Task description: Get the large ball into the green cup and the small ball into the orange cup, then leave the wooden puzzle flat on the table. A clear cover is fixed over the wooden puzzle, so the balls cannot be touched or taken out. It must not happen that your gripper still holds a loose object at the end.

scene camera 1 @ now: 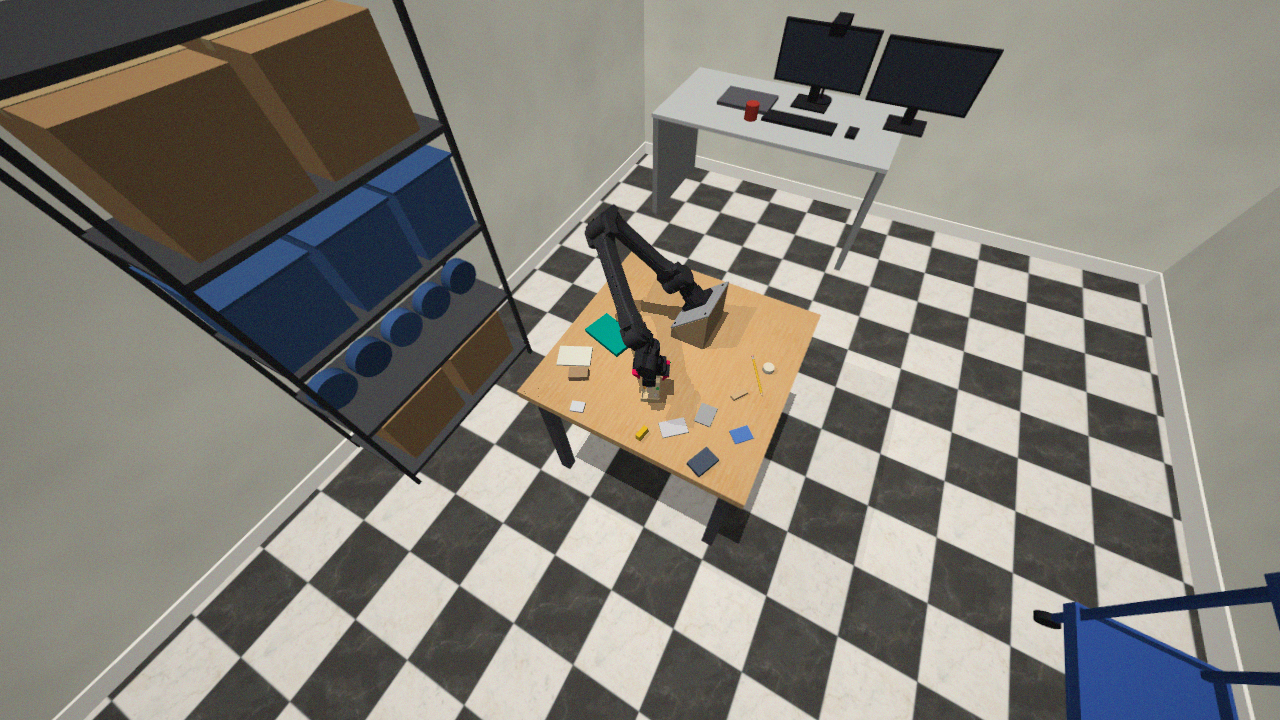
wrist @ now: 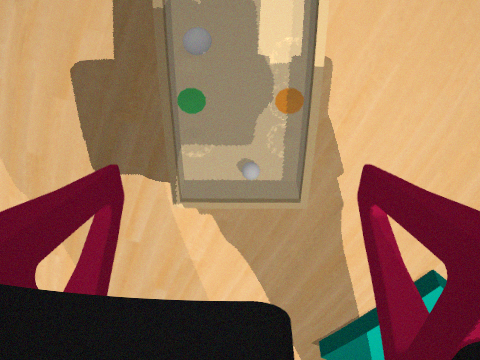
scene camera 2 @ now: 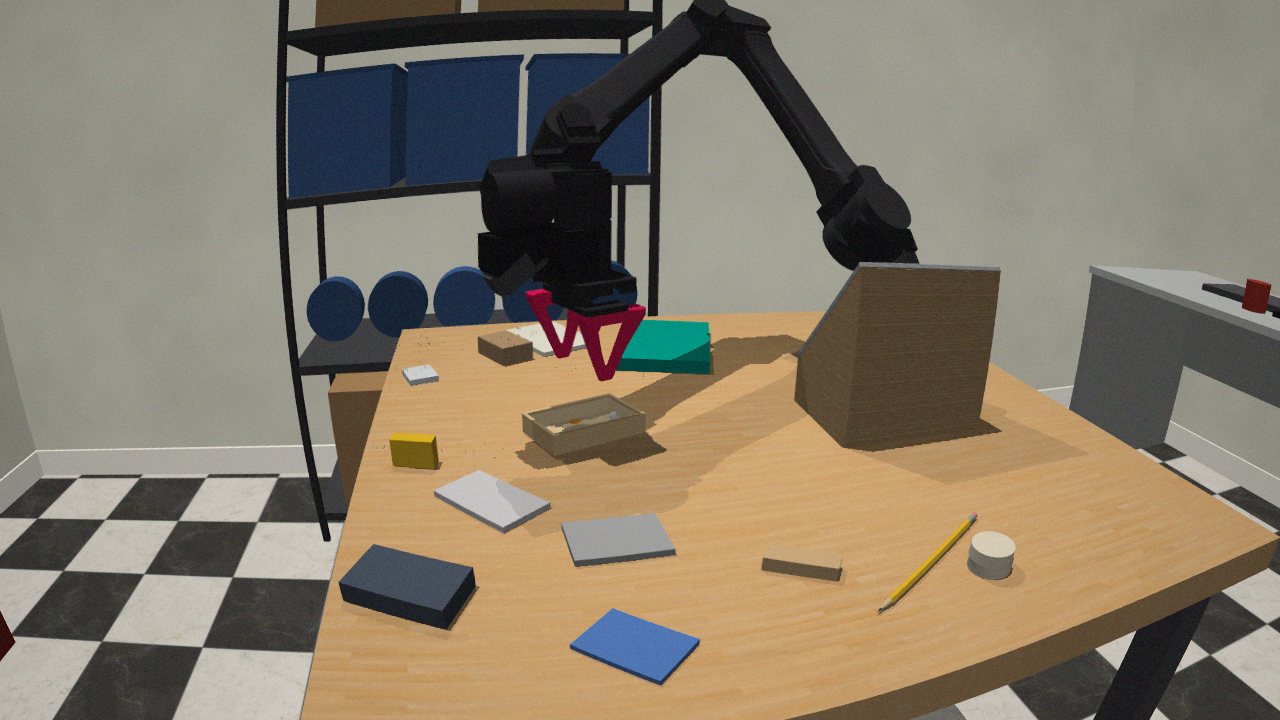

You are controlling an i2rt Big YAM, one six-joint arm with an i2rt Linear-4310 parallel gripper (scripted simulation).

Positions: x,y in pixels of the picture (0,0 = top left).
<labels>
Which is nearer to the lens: the dark block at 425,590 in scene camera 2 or the wooden puzzle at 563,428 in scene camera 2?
The dark block.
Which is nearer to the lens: the teal block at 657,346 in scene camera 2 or the pencil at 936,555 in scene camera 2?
The pencil.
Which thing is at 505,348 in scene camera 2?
A small brown block.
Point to a grey plate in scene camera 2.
600,541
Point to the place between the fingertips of my gripper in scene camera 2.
583,368
</labels>
